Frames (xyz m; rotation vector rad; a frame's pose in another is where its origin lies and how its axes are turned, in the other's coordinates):
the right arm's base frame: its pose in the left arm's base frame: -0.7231 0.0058 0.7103 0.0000 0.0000 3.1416
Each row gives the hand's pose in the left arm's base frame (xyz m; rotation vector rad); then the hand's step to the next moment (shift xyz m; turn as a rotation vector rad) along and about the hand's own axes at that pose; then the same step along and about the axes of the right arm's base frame.
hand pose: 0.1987 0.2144 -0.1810 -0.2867 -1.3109 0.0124
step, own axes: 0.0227 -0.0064 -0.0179 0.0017 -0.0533 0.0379
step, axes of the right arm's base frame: -0.0220 0.0059 0.0189 0.0438 0.0435 0.0217
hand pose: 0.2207 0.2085 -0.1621 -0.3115 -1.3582 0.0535
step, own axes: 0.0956 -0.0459 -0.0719 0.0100 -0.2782 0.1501
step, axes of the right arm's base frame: -0.0837 0.0368 0.0898 0.1822 0.2359 0.1058
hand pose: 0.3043 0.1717 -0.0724 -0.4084 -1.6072 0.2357
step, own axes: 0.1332 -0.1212 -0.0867 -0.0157 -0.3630 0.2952
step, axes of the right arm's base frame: -0.0666 0.0657 0.1767 0.3353 0.3099 0.1035
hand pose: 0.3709 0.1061 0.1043 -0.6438 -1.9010 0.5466
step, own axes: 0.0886 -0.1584 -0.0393 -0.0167 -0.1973 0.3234
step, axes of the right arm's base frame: 0.0248 0.0585 0.1745 0.3291 0.1879 -0.0120
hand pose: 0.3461 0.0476 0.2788 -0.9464 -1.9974 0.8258
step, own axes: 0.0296 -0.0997 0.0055 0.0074 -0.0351 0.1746
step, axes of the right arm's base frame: 0.0507 0.0282 0.0865 0.1610 0.0510 -0.0570
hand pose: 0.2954 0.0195 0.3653 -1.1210 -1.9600 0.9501
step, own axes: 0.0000 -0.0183 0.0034 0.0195 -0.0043 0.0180
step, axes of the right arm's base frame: 0.0101 0.0075 0.0137 0.0244 -0.0113 -0.0016
